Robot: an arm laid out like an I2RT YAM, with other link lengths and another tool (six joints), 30 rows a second.
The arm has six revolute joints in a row. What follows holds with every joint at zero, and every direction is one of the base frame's. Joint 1 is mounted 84.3 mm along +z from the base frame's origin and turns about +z. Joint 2 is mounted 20.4 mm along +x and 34.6 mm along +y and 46.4 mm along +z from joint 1 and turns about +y. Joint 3 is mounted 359 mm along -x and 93.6 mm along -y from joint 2 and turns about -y. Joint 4 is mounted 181.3 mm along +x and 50.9 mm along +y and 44.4 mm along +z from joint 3 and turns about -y. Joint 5 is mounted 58.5 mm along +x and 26.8 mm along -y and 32 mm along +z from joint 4 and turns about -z. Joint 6 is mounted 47 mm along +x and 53.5 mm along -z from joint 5 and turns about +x. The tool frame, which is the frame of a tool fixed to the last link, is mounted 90 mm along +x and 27 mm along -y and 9 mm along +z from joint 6; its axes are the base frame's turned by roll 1.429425, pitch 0.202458 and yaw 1.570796 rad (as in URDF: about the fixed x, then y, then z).
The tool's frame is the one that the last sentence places.
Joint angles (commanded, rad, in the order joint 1, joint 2, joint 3, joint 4, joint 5, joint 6), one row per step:
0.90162 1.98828 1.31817 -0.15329 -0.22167 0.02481
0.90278 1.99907 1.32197 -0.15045 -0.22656 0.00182
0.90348 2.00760 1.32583 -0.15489 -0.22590 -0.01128
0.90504 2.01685 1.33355 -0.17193 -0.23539 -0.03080
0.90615 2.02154 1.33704 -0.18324 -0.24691 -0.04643
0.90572 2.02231 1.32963 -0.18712 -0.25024 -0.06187
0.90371 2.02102 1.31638 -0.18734 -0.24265 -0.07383
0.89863 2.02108 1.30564 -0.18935 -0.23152 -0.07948
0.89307 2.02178 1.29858 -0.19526 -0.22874 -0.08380
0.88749 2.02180 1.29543 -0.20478 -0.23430 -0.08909
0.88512 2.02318 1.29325 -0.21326 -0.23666 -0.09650
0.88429 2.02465 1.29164 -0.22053 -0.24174 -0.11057
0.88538 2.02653 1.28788 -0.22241 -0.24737 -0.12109
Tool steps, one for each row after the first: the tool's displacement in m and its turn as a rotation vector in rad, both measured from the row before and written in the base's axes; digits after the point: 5 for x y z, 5 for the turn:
0.00062 0.00307 -0.00282 -0.00644 -0.00970 0.02095
0.00051 0.00121 -0.00295 -0.01047 -0.00331 0.00969
-0.00153 0.00166 -0.00353 -0.01449 0.00440 0.02208
-0.00196 0.00118 -0.00208 -0.00761 0.00452 0.02013
-0.00161 -0.00137 -0.00261 -0.01085 -0.00045 0.01318
-0.00048 -0.00362 -0.00305 -0.01545 -0.00467 0.00217
0.00116 -0.00468 -0.00323 -0.01653 -0.00238 -0.00772
0.00053 -0.00393 -0.00287 -0.01289 0.00420 -0.00394
-0.00021 -0.00296 -0.00181 -0.00808 0.00826 0.00188
-0.00062 -0.00180 -0.00197 -0.00948 0.00469 0.00483
-0.00120 -0.00068 -0.00157 -0.00786 0.00147 0.01324
-0.00168 0.00015 -0.00180 -0.00465 0.00216 0.01268

